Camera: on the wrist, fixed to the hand. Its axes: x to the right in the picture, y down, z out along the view.
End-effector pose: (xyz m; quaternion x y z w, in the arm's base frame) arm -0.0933 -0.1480 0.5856 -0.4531 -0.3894 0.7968 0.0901
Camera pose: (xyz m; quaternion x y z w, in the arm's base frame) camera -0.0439 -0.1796 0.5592 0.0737 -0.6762 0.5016 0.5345
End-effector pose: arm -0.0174 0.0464 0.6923 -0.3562 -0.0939 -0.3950 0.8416
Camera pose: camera -0.0021 0.0643 0.6324 -0.3087 -0.3981 -0.8296 0.2410
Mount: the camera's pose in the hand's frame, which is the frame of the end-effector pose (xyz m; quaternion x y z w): -0.0268 0.0504 -0.0297 -0.0946 -0.1388 -0.7158 0.6778
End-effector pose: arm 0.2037 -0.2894 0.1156 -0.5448 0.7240 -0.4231 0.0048
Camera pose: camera 0.1611 -0.2477 0.0914 0.9467 -0.1401 0.1461 0.2506
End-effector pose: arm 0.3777 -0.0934 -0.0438 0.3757 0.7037 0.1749 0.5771
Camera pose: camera 0.3675 -0.0743 0.0168 -0.2794 0.6493 -0.2801 0.6496
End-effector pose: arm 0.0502 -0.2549 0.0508 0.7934 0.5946 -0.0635 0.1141
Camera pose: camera 0.0898 -0.2856 0.0911 0.0925 0.9611 -0.1786 0.1895
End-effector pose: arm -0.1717 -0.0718 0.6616 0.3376 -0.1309 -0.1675 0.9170
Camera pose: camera -0.1746 -0.0080 0.6697 0.2125 0.0415 -0.8291 0.5154
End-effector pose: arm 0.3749 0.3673 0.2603 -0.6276 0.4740 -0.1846 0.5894
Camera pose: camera 0.3195 0.3796 0.2300 -0.8460 -0.1923 -0.4151 0.2738
